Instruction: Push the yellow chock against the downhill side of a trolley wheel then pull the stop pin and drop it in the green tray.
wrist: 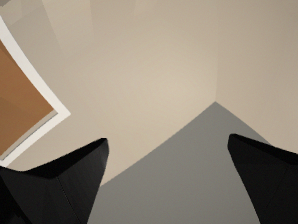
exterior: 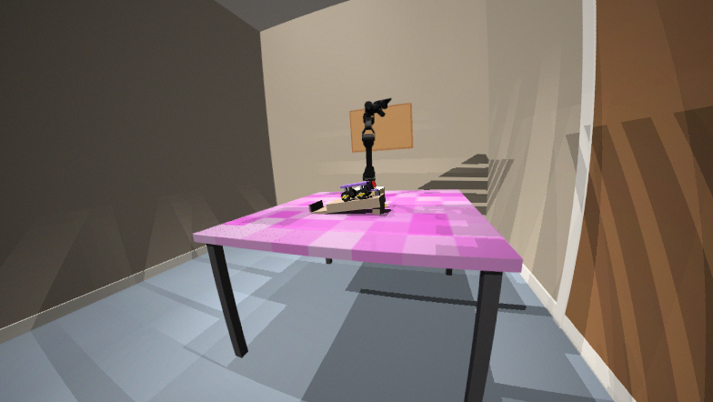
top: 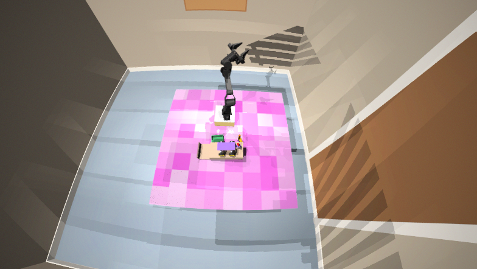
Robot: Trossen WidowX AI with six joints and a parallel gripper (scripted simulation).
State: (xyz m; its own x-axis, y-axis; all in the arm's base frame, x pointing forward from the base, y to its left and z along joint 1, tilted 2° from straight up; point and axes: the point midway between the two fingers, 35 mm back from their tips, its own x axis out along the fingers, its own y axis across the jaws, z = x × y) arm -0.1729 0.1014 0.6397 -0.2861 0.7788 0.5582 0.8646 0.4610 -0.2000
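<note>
Right now my gripper tip is 71 cm above the yellow chock, 41 cm short of it and 4 cm to the left of it. Round my gripper tip: red-headed stop pin (60 cm below, 52 cm ahead, 7 cm to the right); purple trolley (62 cm below, 53 cm ahead, 17 cm to the right); green tray (74 cm below, 38 cm ahead, 26 cm to the right).
</note>
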